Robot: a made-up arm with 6 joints. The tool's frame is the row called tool.
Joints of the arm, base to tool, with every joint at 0 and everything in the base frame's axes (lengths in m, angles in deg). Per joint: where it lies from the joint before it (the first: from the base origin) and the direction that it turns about. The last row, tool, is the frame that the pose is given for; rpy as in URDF.
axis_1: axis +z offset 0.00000 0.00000 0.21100
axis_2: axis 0 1 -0.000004 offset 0.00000 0.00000 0.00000
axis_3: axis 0 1 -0.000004 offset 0.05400 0.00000 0.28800
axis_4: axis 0 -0.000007 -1 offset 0.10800 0.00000 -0.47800
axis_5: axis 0 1 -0.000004 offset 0.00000 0.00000 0.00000
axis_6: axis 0 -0.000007 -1 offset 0.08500 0.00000 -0.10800
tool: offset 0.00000 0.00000 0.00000 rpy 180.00 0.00 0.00
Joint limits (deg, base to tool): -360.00..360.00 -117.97..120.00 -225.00..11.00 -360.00..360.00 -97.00..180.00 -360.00..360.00
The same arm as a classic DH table. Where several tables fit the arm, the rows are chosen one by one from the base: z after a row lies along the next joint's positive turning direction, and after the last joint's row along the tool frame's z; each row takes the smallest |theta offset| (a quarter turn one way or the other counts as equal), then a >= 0, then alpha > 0; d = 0 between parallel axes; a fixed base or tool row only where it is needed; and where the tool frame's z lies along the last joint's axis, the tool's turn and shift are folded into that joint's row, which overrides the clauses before.
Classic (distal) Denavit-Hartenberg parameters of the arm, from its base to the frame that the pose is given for. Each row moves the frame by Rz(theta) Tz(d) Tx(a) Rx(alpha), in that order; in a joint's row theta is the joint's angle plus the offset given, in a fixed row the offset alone. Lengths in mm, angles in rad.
axis_1: d 211, theta_offset 0, a 0, alpha -1.5708
axis_2: d 0, theta_offset -1.3854, a 293, alpha 0
axis_3: d 0, theta_offset 1.3854, a 108, alpha -1.5708
axis_4: d 478, theta_offset 0, a 0, alpha 1.5708
axis_5: d 0, theta_offset 0, a 85, alpha -1.5708
axis_6: d 108, theta_offset 0, a 0, alpha 0
Joint limits (rad, base to tool): -6.2832..6.2832 -2.059..2.0944 -3.927..0.192 -6.2832..6.2832 -1.693..3.1416 -6.2832..6.2832

